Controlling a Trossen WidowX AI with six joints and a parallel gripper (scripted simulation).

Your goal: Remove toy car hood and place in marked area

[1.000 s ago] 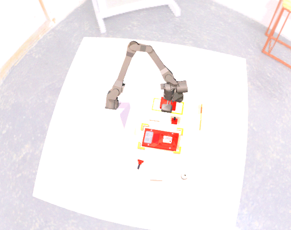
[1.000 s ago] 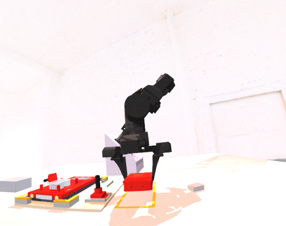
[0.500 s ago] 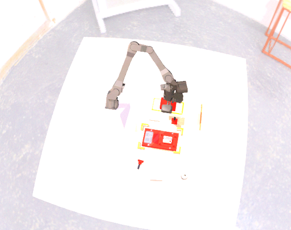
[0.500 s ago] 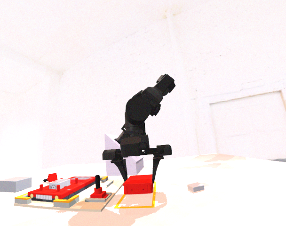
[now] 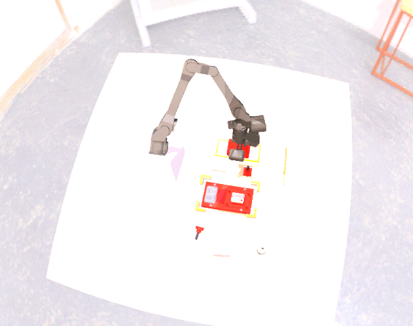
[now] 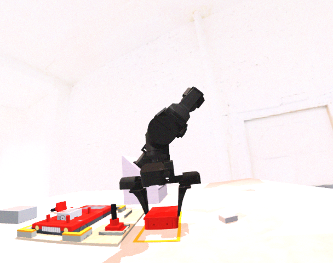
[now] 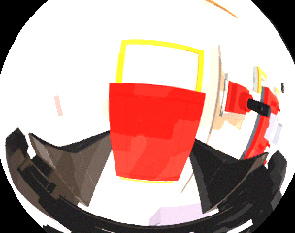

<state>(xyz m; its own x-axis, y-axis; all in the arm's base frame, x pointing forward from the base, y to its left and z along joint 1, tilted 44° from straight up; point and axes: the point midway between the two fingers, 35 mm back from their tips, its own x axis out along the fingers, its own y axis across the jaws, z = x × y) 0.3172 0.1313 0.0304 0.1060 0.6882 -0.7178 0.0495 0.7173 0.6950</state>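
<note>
Right now my gripper tip is right at the hood.
</note>
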